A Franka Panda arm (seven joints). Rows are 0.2 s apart.
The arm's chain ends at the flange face. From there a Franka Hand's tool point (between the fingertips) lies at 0.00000 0.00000 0.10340 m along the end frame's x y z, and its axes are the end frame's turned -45 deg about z.
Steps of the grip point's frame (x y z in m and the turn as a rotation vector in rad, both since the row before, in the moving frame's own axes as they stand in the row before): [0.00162, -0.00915, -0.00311, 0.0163, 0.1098, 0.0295]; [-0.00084, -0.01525, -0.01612, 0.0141, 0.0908, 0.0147]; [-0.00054, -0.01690, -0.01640, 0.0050, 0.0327, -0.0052]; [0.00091, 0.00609, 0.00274, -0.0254, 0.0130, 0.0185]
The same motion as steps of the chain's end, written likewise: [-0.01228, 0.00148, -0.00247, 0.0892, 0.0661, 0.0295]; [-0.01703, -0.00257, -0.01568, 0.0742, 0.0542, 0.0147]; [-0.01435, -0.00881, -0.01634, 0.0267, 0.0196, -0.0052]; [0.00215, 0.00273, 0.00278, -0.0088, 0.0272, 0.0185]
